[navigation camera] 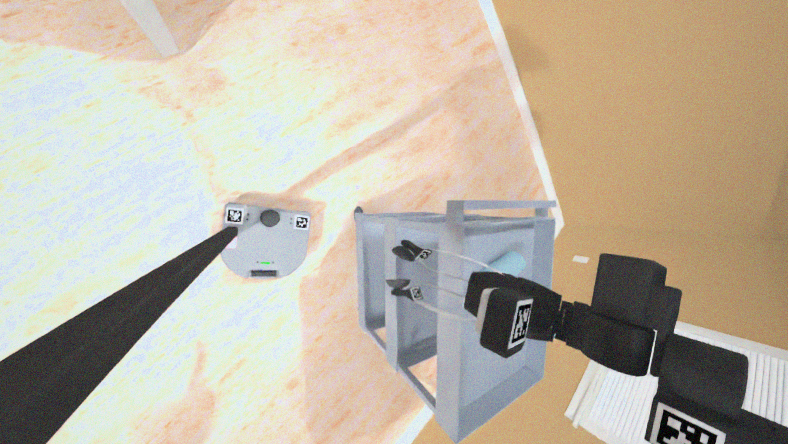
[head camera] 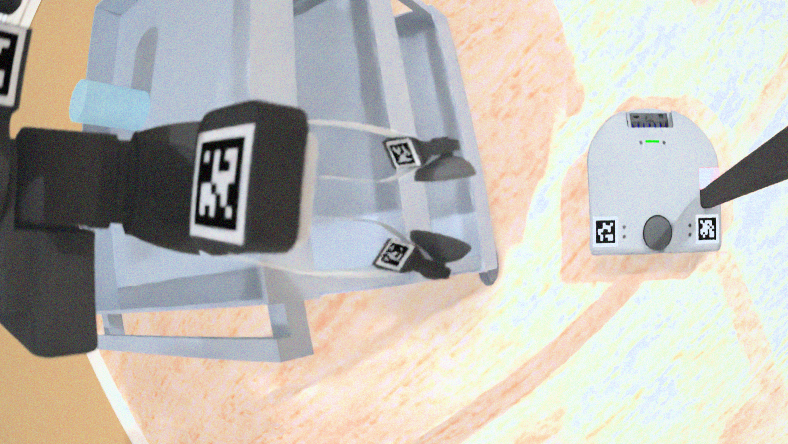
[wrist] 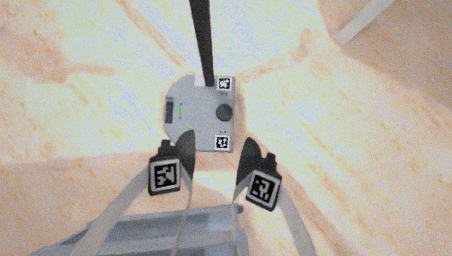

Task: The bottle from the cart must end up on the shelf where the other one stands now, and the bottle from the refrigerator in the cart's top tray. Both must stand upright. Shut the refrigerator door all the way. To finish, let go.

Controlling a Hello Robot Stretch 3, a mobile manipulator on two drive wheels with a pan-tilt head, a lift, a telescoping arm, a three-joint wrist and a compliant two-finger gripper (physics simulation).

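Where they show: gripper, fingertip midpoint: (navigation camera: 391, 264) (head camera: 463, 209); robot's base, origin of the base link: (navigation camera: 269, 217) (head camera: 655, 231).
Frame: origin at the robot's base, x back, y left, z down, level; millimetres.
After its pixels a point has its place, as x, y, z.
Note:
The grey-blue cart (head camera: 272, 55) {210, -434, -820} (navigation camera: 451, 330) {211, -434, -830} stands beside the robot base. In the head camera view a light-blue bottle (head camera: 109, 103) {206, -741, -885} stands at the far side of its top tray. In the navigation camera view a light-blue bottle (navigation camera: 508, 262) {24, -618, -848}, nearer the cart's handle end, is partly behind my wrist. The rest of the tray is partly hidden by my wrist. My gripper (head camera: 445, 206) {16, -174, -919} (navigation camera: 401, 268) {16, -174, -919} (wrist: 218, 150) {16, -174, -919} is open with nothing between the fingertips; they point down past the cart's base-facing side, while its body hangs over the top tray. The refrigerator does not show.
The robot base (head camera: 650, 182) {102, -14, -160} (navigation camera: 264, 248) {128, 9, -159} (wrist: 197, 115) is on the floor beside the cart, with the black mast (head camera: 755, 168) {65, 116, -710} (navigation camera: 121, 314) {50, 122, -982} (wrist: 201, 35) rising from it. A white ribbed panel (navigation camera: 606, 386) {768, -1789, -874} is by the tan wall. A white leg (navigation camera: 151, 27) {-599, 447, -216} (wrist: 365, 20) stands farther off.

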